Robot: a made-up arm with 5 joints. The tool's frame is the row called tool. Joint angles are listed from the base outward. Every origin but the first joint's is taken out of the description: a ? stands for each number. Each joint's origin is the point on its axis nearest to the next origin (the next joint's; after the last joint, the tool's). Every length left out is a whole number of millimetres.
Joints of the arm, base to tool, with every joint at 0 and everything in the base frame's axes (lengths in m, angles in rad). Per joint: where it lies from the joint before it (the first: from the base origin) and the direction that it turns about. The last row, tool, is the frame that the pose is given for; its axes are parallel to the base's.
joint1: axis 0 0 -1 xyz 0 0 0.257
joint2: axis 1 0 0 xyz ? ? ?
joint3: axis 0 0 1 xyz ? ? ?
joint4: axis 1 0 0 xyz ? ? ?
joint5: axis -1 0 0 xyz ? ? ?
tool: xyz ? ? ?
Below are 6 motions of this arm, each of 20 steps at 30 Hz.
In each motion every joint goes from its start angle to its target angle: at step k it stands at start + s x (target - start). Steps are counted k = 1, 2, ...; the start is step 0. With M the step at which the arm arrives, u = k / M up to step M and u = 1 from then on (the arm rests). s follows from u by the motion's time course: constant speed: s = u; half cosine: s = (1 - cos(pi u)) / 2; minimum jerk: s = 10 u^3 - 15 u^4 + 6 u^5.
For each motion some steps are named. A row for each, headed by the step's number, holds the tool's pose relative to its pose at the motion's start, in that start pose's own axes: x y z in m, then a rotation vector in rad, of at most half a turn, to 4 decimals.
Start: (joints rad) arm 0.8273 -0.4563 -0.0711 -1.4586 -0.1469
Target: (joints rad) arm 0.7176 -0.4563 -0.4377 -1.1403 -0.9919
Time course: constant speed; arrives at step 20
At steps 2, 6, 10, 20:
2: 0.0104 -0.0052 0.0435 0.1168 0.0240 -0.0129
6: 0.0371 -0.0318 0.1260 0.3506 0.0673 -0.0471
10: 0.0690 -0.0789 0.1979 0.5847 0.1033 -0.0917
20: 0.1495 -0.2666 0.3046 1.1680 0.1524 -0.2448

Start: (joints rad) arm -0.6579 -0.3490 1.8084 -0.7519 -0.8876
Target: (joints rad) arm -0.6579 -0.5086 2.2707 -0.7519 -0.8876
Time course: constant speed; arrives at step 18
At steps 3, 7, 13, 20:
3: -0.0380 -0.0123 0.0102 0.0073 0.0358 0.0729
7: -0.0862 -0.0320 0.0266 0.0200 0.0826 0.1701
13: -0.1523 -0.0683 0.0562 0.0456 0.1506 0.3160
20: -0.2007 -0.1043 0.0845 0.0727 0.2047 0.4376

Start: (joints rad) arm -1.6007 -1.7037 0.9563 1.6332 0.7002
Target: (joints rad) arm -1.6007 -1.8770 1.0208 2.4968 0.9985
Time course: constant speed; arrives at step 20
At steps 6, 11, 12, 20:
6: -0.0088 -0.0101 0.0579 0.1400 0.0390 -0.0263
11: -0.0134 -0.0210 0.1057 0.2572 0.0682 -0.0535
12: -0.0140 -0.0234 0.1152 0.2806 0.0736 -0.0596
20: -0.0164 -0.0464 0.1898 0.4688 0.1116 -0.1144

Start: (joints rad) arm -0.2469 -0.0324 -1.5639 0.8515 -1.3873
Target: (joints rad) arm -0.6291 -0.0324 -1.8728 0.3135 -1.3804
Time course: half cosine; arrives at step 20
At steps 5, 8, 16, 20:
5: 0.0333 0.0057 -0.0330 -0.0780 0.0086 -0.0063
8: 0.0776 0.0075 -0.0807 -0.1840 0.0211 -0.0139
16: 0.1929 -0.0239 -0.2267 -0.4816 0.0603 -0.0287
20: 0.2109 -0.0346 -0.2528 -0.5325 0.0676 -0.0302

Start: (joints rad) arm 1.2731 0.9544 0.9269 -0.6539 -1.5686
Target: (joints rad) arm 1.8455 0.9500 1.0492 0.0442 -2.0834
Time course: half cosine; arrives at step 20
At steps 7, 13, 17, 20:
7: 0.0491 -0.0966 0.0537 0.2270 -0.0853 0.0383
13: 0.1115 -0.3055 0.1539 0.5960 -0.1920 0.1532
17: 0.1392 -0.4227 0.2029 0.7687 -0.2234 0.2269
20: 0.1464 -0.4532 0.2151 0.8112 -0.2290 0.2468

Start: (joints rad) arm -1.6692 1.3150 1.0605 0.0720 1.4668
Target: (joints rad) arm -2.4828 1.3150 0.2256 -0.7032 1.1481
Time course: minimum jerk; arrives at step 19
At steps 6, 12, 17, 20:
6: -0.0668 -0.0923 0.0964 0.0369 0.1255 0.0643
12: -0.2451 -0.4688 0.2923 0.0739 0.4458 0.4191
17: -0.3031 -0.6826 0.3284 0.0518 0.5426 0.6516
20: -0.3049 -0.6913 0.3290 0.0504 0.5455 0.6613

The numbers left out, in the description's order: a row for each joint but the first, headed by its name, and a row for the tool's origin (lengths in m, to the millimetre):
joint2: -0.539 0.014 0
joint3: 0 -0.014 -0.45
joint4: -0.184 0.022 0
joint5: 0 -0.054 0.045
tool: 0 0.399 0.035

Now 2 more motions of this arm.
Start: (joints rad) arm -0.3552 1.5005 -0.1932 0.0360 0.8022
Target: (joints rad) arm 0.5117 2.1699 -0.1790 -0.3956 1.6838
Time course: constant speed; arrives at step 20
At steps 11, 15, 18, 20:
11: 0.3583 0.3063 -0.1179 -0.2682 -0.2264 -0.3328
15: 0.5121 0.3639 -0.1210 -0.3633 -0.2864 -0.4742
18: 0.6274 0.3870 -0.1109 -0.4329 -0.3223 -0.5875
20: 0.7024 0.3931 -0.0991 -0.4781 -0.3415 -0.6665

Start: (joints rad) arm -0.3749 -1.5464 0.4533 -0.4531 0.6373
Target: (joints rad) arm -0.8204 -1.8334 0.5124 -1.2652 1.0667
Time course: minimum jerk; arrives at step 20
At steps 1, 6, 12, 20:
1: 0.0002 0.0003 -0.0011 -0.0020 -0.0002 -0.0002
6: 0.0328 0.0210 -0.1495 -0.2765 -0.0256 -0.0378
12: 0.1565 -0.1062 -0.5495 -1.1564 -0.0293 -0.1901
20: 0.2088 -0.2762 -0.6777 -1.6895 0.0360 -0.2915

